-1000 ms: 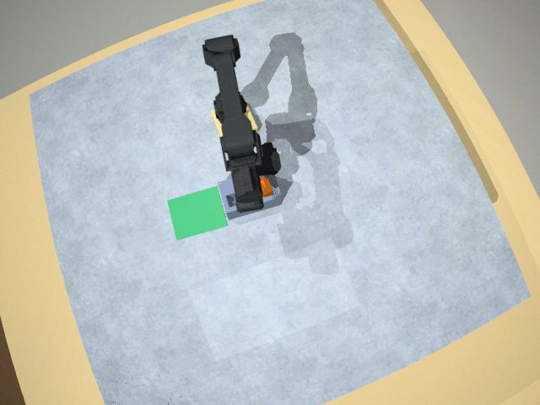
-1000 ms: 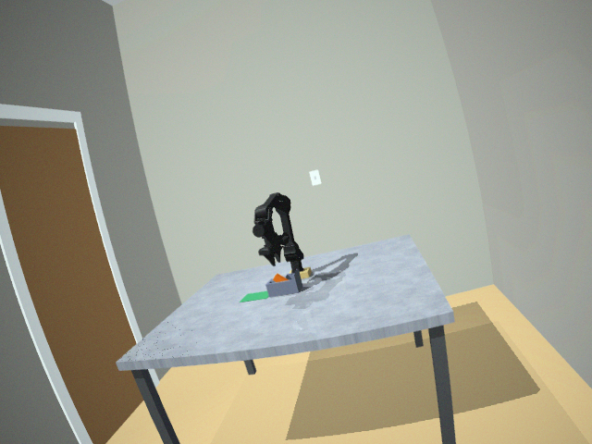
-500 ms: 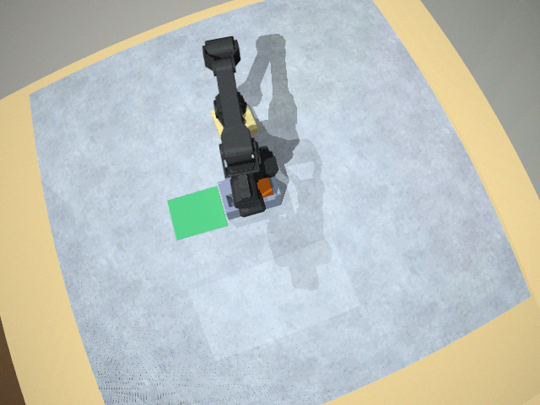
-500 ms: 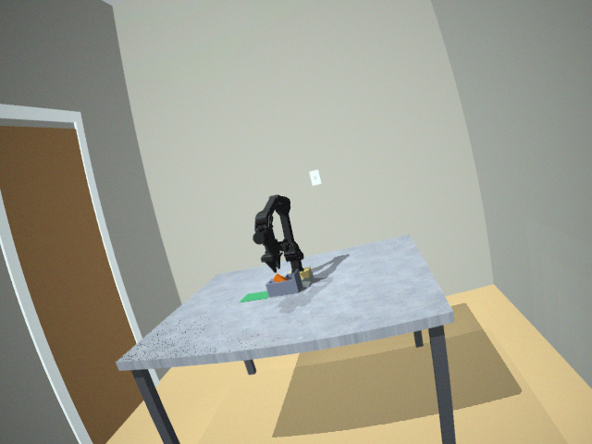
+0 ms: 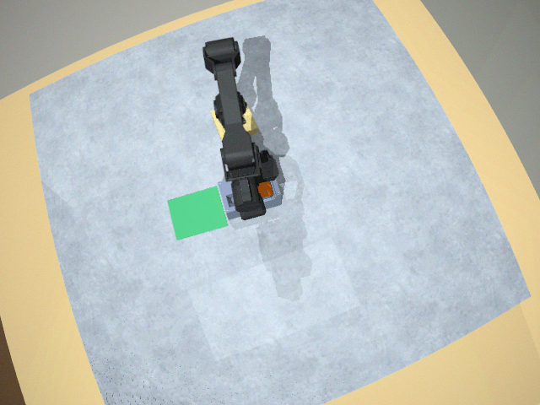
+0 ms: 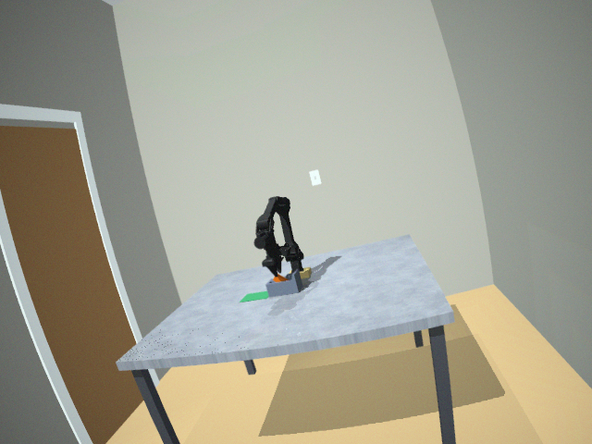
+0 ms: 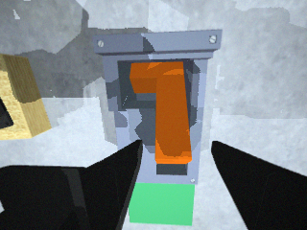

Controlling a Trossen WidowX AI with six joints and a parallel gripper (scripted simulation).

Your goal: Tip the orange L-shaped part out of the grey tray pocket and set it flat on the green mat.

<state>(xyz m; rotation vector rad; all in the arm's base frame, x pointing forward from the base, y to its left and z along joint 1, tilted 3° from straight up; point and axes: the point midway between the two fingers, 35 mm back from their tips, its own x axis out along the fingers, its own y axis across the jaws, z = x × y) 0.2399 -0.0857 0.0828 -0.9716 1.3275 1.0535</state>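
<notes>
My gripper tip is 10 mm past the orange L-shaped part, 40 mm to the right of it and 50 mm above it. The rest, counted from my gripper tip: green mat (50 mm behind, 140 mm to the right, 110 mm below).
</notes>
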